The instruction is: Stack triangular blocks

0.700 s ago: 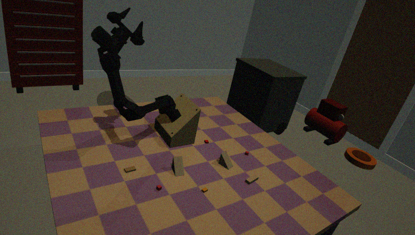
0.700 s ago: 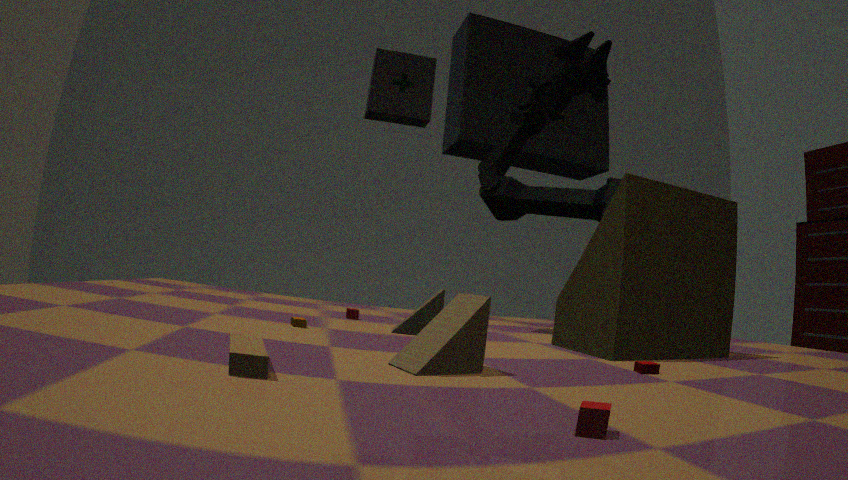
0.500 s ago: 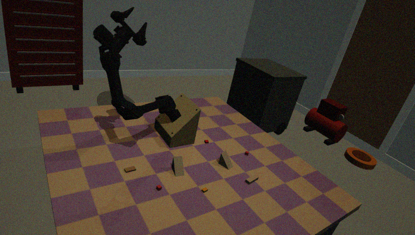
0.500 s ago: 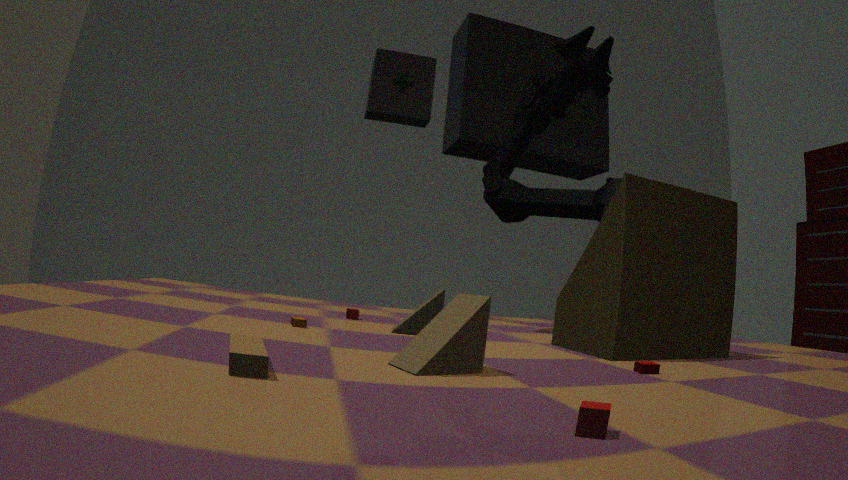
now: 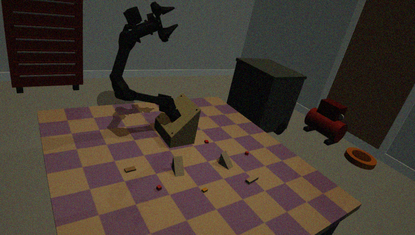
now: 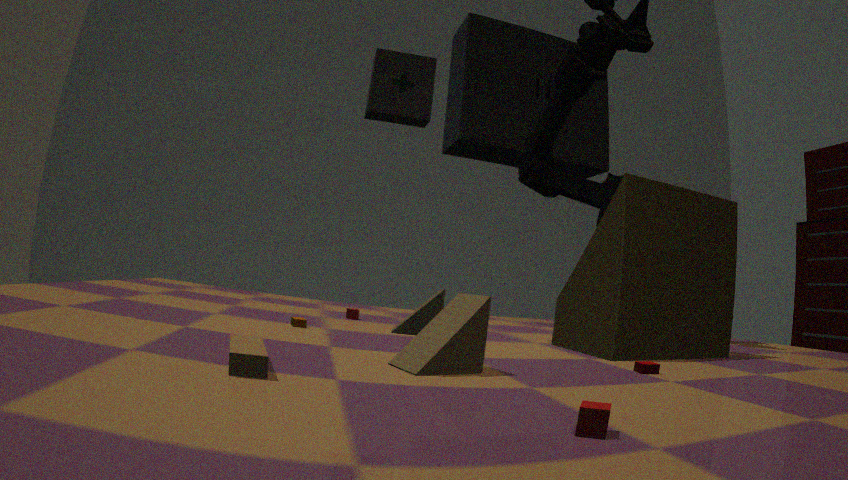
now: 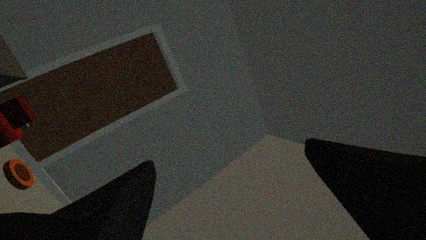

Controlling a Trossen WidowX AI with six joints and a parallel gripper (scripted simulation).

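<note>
Now: gripper tip 630 mm above the triangular block, 330 mm short of it and 240 mm to the right of it. From my gripper tip the other things lie so: orange cube (650 mm below, 490 mm ahead, 50 mm to the left).
</note>
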